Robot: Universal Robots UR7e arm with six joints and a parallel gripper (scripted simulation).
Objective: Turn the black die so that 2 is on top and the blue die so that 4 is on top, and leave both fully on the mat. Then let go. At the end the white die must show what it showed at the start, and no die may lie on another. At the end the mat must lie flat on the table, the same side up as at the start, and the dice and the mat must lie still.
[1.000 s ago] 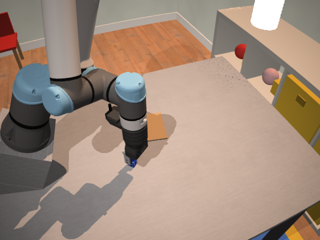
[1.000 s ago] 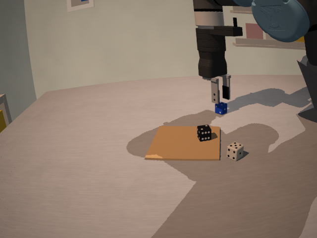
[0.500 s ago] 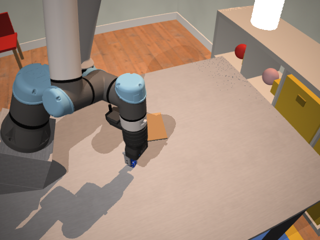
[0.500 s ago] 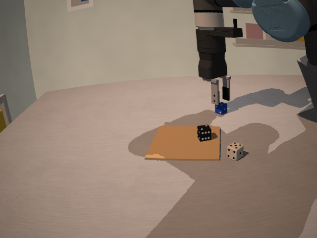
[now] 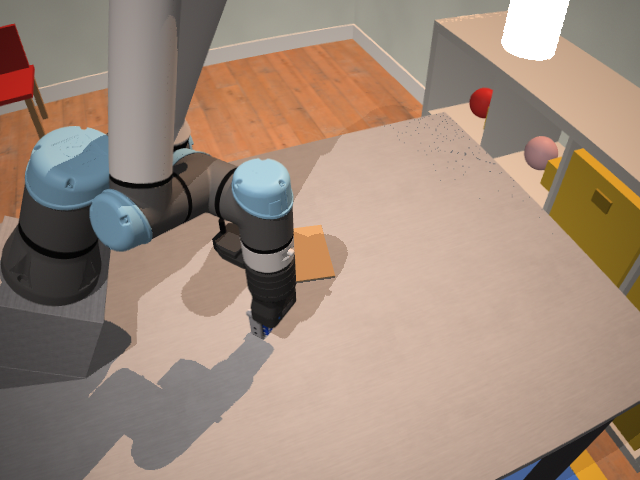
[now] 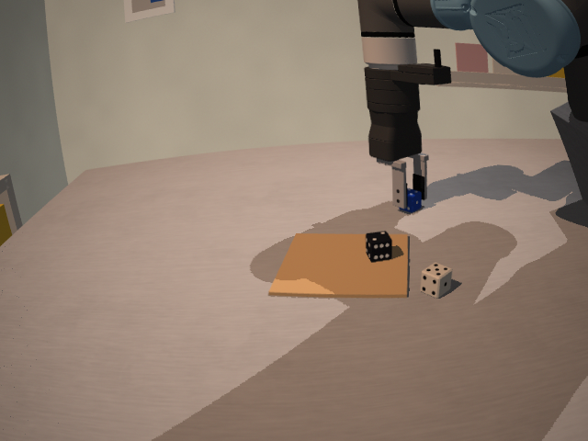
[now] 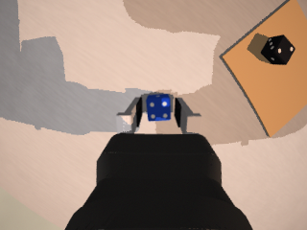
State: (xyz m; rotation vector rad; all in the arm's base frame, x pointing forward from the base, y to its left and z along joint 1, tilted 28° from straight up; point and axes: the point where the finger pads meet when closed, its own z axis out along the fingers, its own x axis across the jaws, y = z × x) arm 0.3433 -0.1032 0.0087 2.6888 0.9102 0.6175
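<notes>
The blue die is 1 cm below my hand. The rest, counted from my hand: white die 22 cm to the left, 2 cm ahead, 1 cm below; then black die 14 cm to the left, 7 cm ahead, 1 cm below; then orange mat 14 cm to the left, 11 cm ahead, 3 cm below.
</notes>
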